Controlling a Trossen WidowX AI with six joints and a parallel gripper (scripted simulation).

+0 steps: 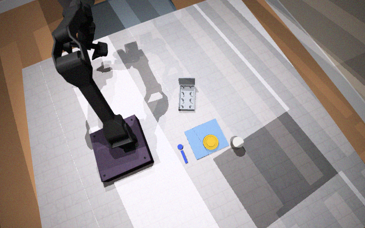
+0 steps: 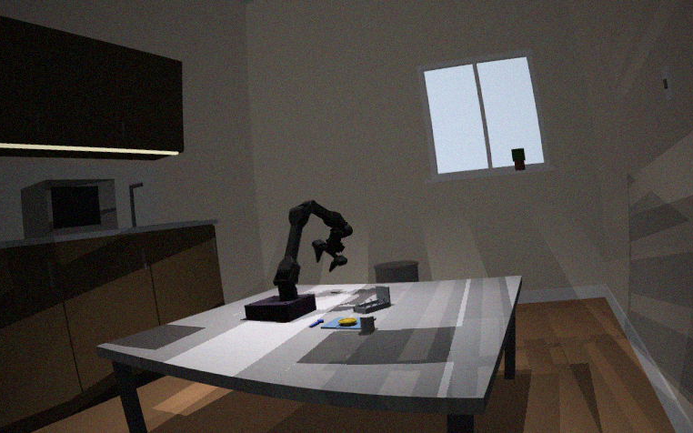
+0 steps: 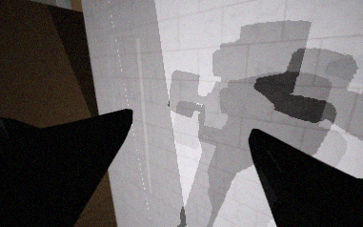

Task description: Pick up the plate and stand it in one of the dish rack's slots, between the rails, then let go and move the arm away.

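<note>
My gripper tip is now 580 mm to the left of the yellow plate, 340 mm short of it and 110 mm above it. The rest, counted from my gripper tip: grey dish rack (350 mm to the right, 350 mm ahead, 100 mm below); light blue mat (560 mm to the right, 330 mm ahead, 120 mm below); blue spoon (560 mm to the right, 210 mm ahead, 120 mm below).
</note>
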